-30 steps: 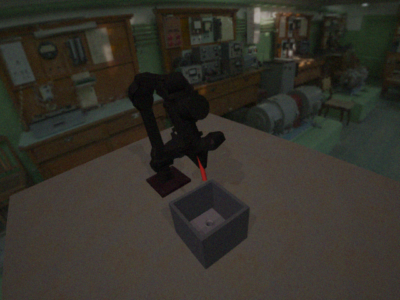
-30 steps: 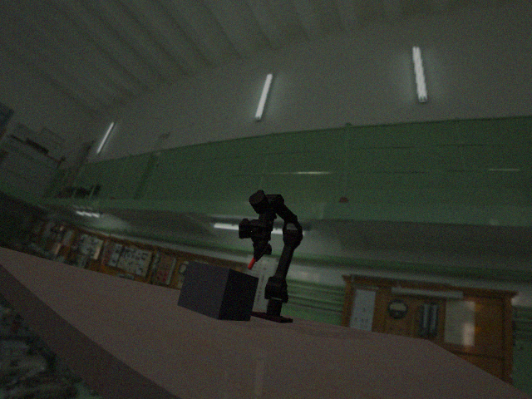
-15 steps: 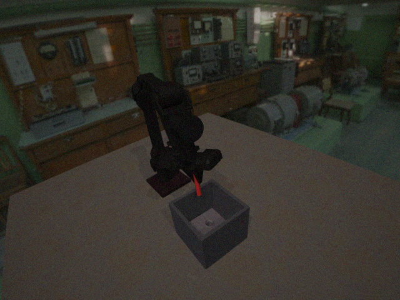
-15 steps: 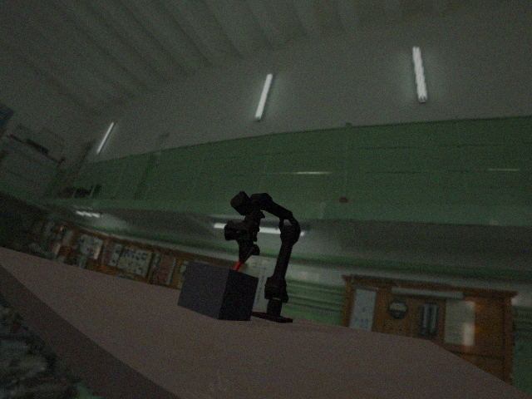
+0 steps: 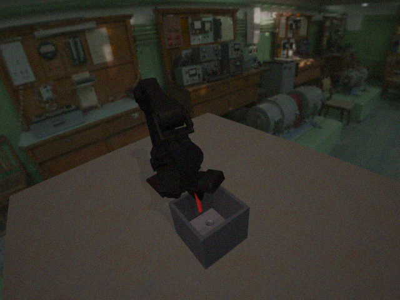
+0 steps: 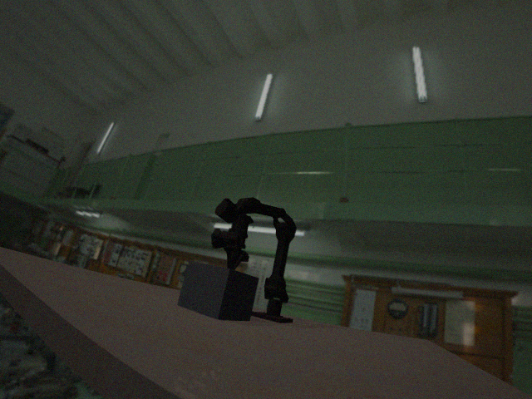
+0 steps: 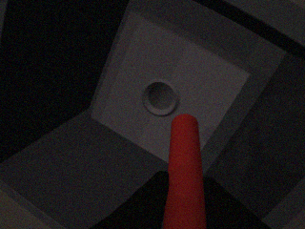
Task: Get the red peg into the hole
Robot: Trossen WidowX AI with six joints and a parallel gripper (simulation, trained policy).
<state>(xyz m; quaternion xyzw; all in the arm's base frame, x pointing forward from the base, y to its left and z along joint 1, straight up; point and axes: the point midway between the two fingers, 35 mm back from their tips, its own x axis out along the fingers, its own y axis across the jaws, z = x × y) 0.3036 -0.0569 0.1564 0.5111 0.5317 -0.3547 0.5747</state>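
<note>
Now: gripper tip 9 cm above the pale plate and 3 cm short of it. From my gripper tip the other things lie so: red peg (right at my gripper tip).
</note>
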